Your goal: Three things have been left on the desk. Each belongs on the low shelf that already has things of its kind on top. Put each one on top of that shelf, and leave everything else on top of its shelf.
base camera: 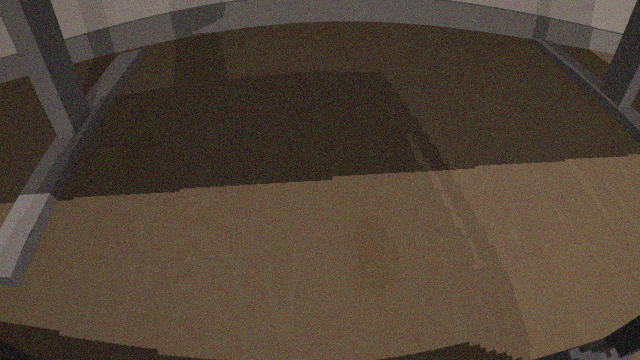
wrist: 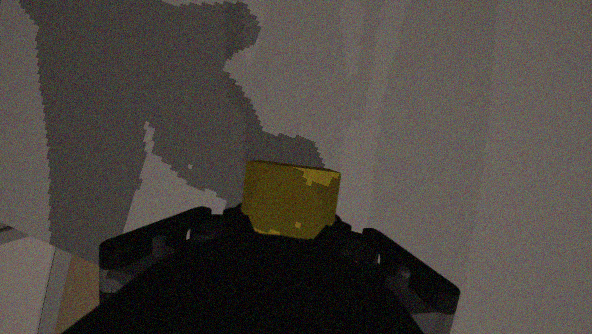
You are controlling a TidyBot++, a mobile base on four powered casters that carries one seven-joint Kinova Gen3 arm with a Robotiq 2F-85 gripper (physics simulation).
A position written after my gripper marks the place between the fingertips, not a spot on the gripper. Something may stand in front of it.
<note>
I see my gripper (wrist: 288, 213) and a yellow block (wrist: 298, 201).
</note>
